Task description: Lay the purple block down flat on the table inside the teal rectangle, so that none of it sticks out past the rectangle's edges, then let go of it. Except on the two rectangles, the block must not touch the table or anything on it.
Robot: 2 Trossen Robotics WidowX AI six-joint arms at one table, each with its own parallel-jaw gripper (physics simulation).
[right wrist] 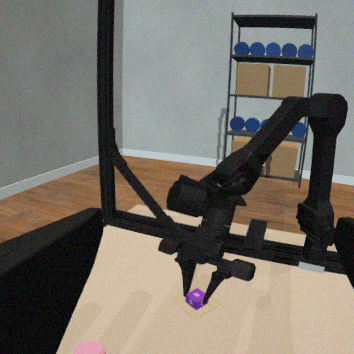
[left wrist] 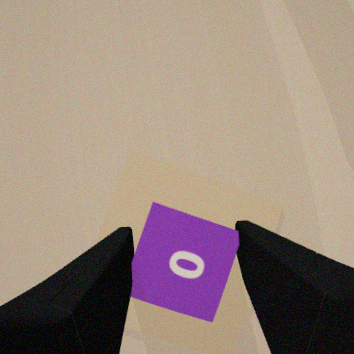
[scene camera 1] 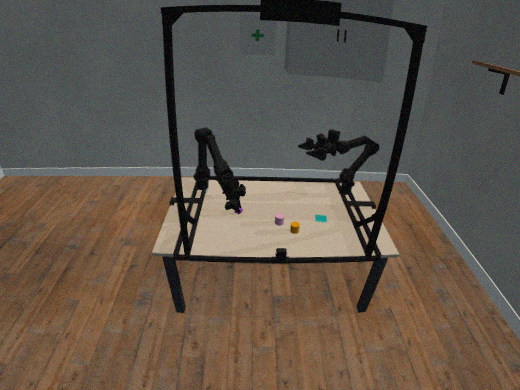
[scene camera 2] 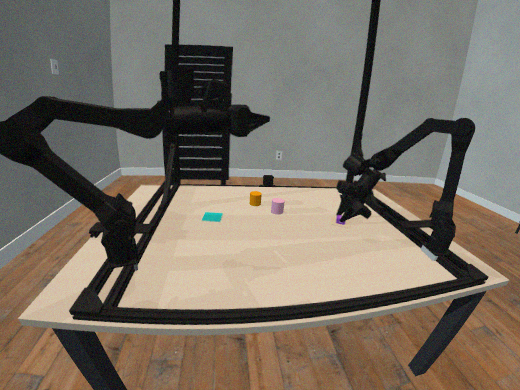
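Seen in the pictures: left gripper, fingertip midpoint: (right wrist: 193, 299) (left wrist: 183, 235) (scene camera 1: 240, 210) (scene camera 2: 338, 218); right gripper, fingertip midpoint: (right wrist: 222, 225) (scene camera 1: 302, 149) (scene camera 2: 260, 117); left arm's base at its link origin: (right wrist: 312, 257) (scene camera 1: 202, 187) (scene camera 2: 436, 249); right arm's base at its link origin: (scene camera 1: 345, 191) (scene camera 2: 122, 258).
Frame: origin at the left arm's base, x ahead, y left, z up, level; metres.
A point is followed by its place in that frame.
The purple block (scene camera 1: 239, 210) (scene camera 2: 340, 220) (left wrist: 184, 261) @[x 0.257, y -0.209, z 0.001 m] (right wrist: 196, 298) @[x 0.267, y -0.205, z 0.001 m], marked with a white 0, rests on a pale tan rectangle (left wrist: 168, 182) @[x 0.286, y -0.207, z -0.018 m] (right wrist: 197, 313) @[x 0.285, y -0.193, z -0.018 m] at the left of the table in scene camera 1. My left gripper (scene camera 1: 236, 209) @[x 0.265, y -0.210, z -0.006 m] (scene camera 2: 344, 218) @[x 0.265, y -0.210, z -0.006 m] (left wrist: 183, 235) @[x 0.265, y -0.210, z -0.006 m] (right wrist: 193, 299) @[x 0.265, y -0.210, z -0.006 m] points down over it, and its two fingers press against the block's opposite sides. The teal rectangle (scene camera 1: 320, 218) @[x 0.710, y -0.215, z -0.018 m] (scene camera 2: 212, 217) @[x 0.713, y -0.208, z -0.018 m] lies far off on the other side of the table and nothing is on it. My right gripper (scene camera 1: 304, 150) @[x 0.578, y -0.081, z 0.325 m] (scene camera 2: 264, 119) @[x 0.578, y -0.081, z 0.325 m] is open and empty, high above the table.
A pink cylinder (scene camera 1: 279, 219) @[x 0.482, y -0.302, z 0.020 m] (scene camera 2: 277, 206) @[x 0.487, y -0.256, z 0.013 m] (right wrist: 89, 348) @[x 0.478, y -0.281, z 0.027 m] and an orange cylinder (scene camera 1: 295, 227) @[x 0.564, y -0.363, z 0.021 m] (scene camera 2: 254, 198) @[x 0.568, y -0.319, z 0.013 m] stand between the block and the teal rectangle. A black frame (scene camera 1: 169, 97) @[x 0.071, y -0.604, z 0.713 m] surrounds the table. A shelf rack (right wrist: 230, 88) stands by the far wall.
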